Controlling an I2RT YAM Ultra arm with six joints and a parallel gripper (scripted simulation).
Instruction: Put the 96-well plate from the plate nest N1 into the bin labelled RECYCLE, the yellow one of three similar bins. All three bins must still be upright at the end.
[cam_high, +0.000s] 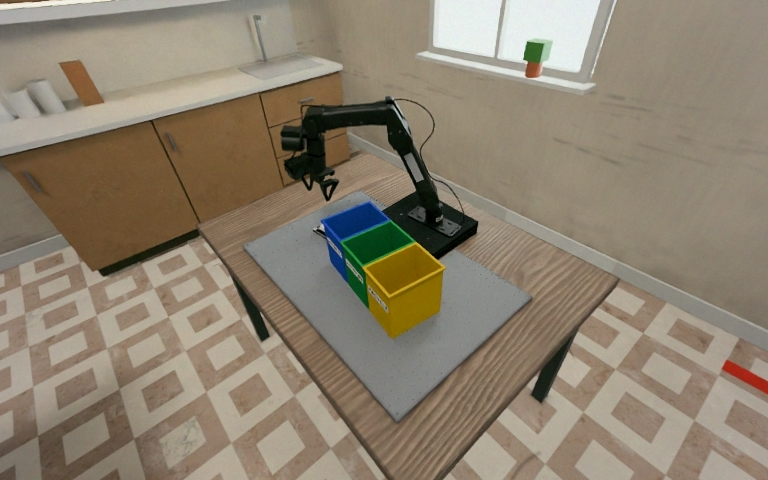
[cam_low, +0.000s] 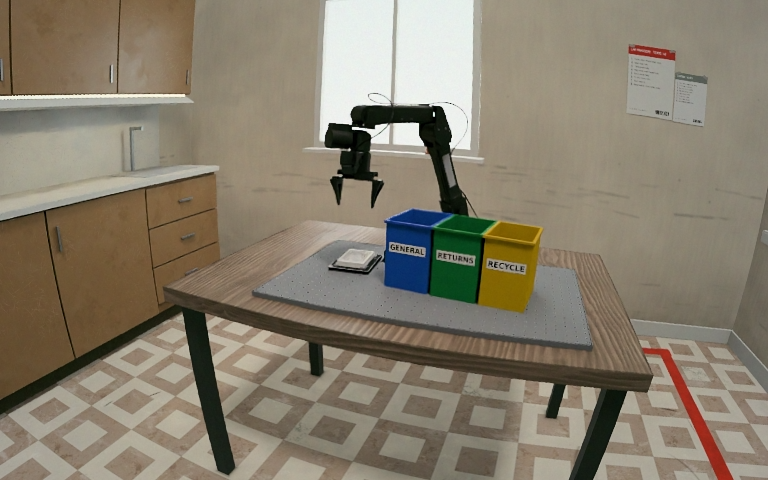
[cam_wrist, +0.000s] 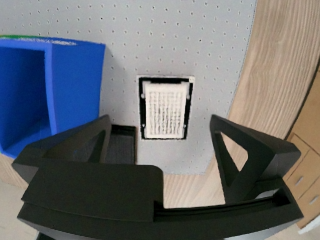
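Now: the white 96-well plate 180 mm below my hand, 80 mm behind it and 20 mm to the right of it. Round my hand: black plate nest 200 mm below, 80 mm behind, 20 mm to the right; then green returns bin 310 mm to the left, 110 mm below, 40 mm ahead; then blue general bin 180 mm to the left, 110 mm below.
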